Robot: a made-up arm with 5 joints. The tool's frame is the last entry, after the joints.
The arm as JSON. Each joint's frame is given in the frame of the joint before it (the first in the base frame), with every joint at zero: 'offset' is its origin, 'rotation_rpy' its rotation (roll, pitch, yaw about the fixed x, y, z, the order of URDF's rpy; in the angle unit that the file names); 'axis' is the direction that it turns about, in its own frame. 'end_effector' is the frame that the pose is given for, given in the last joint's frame.
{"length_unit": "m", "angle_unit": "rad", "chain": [
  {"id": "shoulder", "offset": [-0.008, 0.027, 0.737], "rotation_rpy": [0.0, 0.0, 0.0], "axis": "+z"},
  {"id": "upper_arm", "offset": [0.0, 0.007, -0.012], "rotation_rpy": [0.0, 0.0, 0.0], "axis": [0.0, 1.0, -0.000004]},
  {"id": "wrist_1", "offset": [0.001, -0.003, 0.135], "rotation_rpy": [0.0, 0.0, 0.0], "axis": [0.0, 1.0, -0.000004]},
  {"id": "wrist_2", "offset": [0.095, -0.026, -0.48], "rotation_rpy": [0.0, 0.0, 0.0], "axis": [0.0, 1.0, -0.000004]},
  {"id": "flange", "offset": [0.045, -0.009, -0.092], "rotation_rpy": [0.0, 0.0, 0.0], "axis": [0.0, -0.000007, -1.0]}
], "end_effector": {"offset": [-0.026, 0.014, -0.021], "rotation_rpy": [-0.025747, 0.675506, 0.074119]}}
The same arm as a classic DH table. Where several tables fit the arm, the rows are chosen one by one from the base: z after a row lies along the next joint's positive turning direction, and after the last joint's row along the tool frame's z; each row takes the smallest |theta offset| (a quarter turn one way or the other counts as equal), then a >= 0, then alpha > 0; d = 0 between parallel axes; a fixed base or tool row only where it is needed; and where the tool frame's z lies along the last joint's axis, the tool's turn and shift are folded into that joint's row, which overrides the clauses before.
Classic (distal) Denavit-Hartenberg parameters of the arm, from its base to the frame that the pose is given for. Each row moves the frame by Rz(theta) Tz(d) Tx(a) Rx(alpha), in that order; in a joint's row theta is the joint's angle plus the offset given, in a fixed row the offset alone. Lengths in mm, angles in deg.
base (fixed): theta offset -73.5; d 0; a -28.2; alpha 0
shoulder: theta offset 73.5; d 725; a 0; alpha -90
upper_arm: theta offset -89.58; d 0; a 135; alpha 0
wrist_1: theta offset -11.62; d 0; a -489.3; alpha 0
wrist_2: theta offset -78.8; d -31; a -45; alpha 90
flange: theta offset 83.39; d 82.8; a 16.9; alpha -141.27
tool (fixed): theta offset -91.84; d -38.7; a 0; alpha 0

